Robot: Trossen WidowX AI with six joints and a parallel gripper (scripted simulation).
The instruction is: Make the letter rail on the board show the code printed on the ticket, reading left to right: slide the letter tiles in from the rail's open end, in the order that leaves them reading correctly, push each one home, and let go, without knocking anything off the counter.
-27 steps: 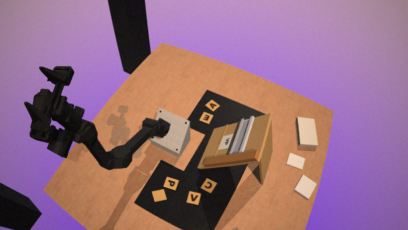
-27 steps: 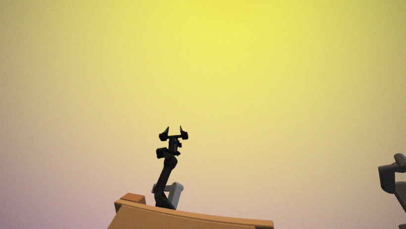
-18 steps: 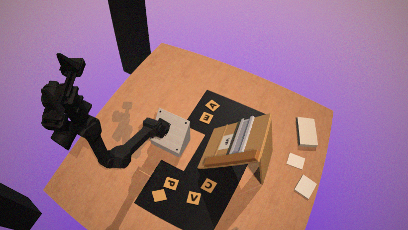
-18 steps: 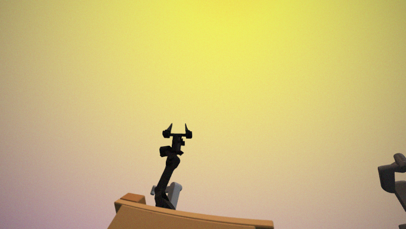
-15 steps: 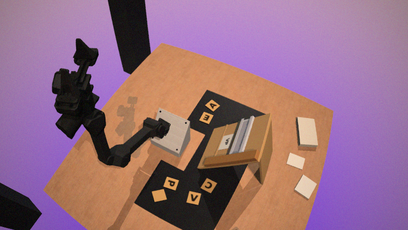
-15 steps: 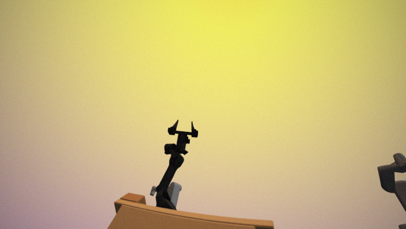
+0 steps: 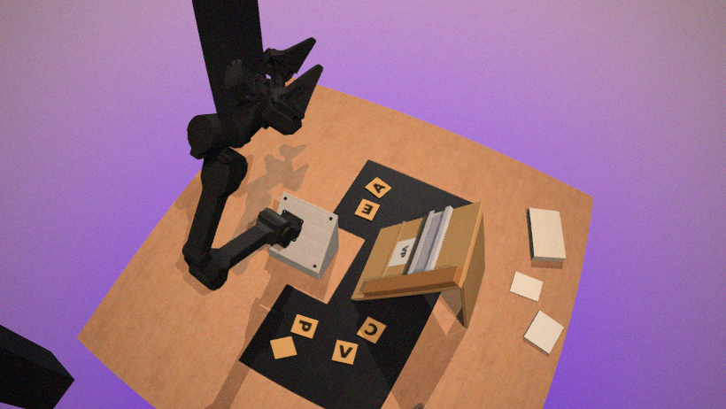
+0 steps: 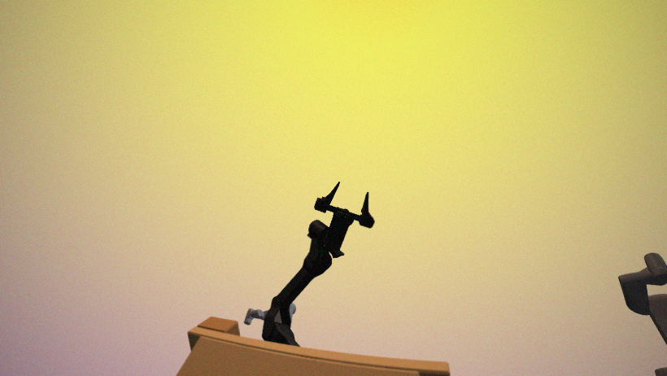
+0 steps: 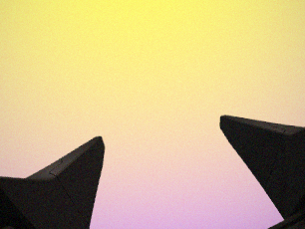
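Right now the p tile is 720 mm below my gripper tip, 170 mm to the right of it and 20 mm ahead of it. The rest, counted from my gripper tip: black mat: 720 mm below, 70 mm ahead, 40 mm to the left; then white ticket: 620 mm below, 150 mm ahead, 110 mm to the left; then c tile: 720 mm below, 180 mm ahead, 90 mm to the right.
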